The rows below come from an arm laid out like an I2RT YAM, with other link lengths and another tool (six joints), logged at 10 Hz.
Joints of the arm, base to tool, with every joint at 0 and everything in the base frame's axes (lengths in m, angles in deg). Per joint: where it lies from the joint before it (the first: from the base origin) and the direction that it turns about. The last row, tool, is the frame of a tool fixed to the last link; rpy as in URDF.
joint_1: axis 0 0 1 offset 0 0 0.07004
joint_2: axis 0 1 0 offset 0.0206 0.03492 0.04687
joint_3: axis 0 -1 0 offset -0.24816 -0.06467 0
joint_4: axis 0 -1 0 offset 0.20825 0.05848 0.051
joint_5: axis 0 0 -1 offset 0.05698 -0.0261 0.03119
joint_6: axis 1 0 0 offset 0.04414 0 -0.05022
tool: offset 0.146 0.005 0.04 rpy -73 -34.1 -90
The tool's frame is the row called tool.
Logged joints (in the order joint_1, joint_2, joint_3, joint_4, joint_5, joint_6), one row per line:
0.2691 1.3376 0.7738 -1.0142 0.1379 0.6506
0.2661 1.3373 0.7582 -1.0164 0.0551 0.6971
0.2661 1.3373 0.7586 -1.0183 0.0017 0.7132
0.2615 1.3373 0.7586 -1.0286 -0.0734 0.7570
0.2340 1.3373 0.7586 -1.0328 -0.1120 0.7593
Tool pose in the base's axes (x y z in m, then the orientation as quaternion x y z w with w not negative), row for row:
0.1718 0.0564 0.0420 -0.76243 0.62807 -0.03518 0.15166
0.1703 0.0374 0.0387 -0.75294 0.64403 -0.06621 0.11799
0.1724 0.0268 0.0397 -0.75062 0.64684 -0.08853 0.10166
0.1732 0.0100 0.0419 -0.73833 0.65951 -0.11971 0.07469
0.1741 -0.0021 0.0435 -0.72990 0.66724 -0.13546 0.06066
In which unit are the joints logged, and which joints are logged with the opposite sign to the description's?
The joints are logged in radians. Opposite sign: joint_5.
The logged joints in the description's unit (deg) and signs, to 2 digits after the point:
15.42 76.64 44.34 -58.11 -7.90 37.28
15.25 76.62 43.44 -58.24 -3.16 39.94
15.25 76.62 43.46 -58.34 -0.10 40.86
14.98 76.62 43.46 -58.93 4.21 43.37
13.41 76.62 43.46 -59.18 6.42 43.50

